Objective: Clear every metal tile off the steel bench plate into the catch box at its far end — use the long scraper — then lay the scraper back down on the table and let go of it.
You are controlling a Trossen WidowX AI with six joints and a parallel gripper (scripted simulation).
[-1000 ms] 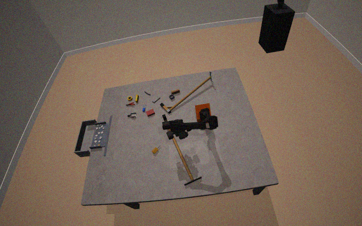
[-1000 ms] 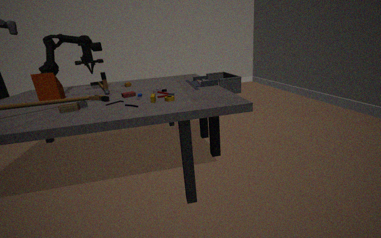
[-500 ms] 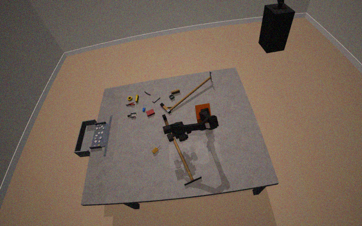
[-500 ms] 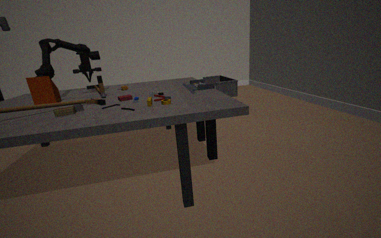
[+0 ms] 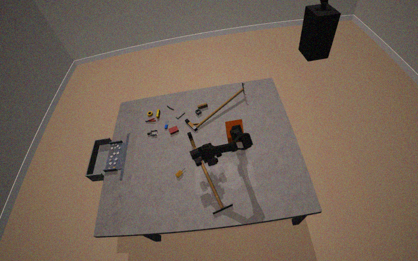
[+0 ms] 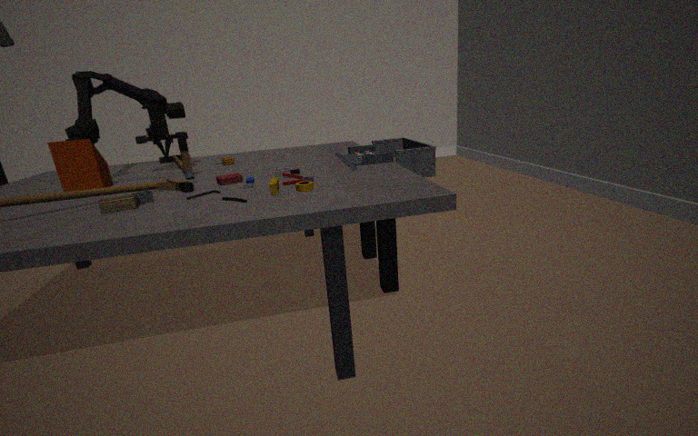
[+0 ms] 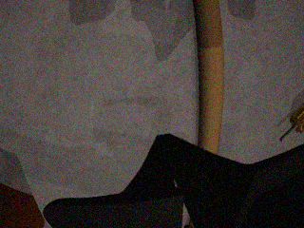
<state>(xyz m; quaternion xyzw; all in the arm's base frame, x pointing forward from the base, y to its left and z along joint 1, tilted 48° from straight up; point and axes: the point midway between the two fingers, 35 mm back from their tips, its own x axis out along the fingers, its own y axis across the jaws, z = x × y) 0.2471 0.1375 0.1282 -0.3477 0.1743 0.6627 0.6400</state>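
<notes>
Right now the long scraper is 5 cm to the left of my gripper tip, 4 cm ahead of it and 1 cm above it. Also, from my gripper tip: blue piece 48 cm to the right, 32 cm ahead, 5 cm below; yellow screwdriver 23 cm ahead, 4 cm below, 2 cm to the left; red block 40 cm to the right, 25 cm ahead, 4 cm below.
</notes>
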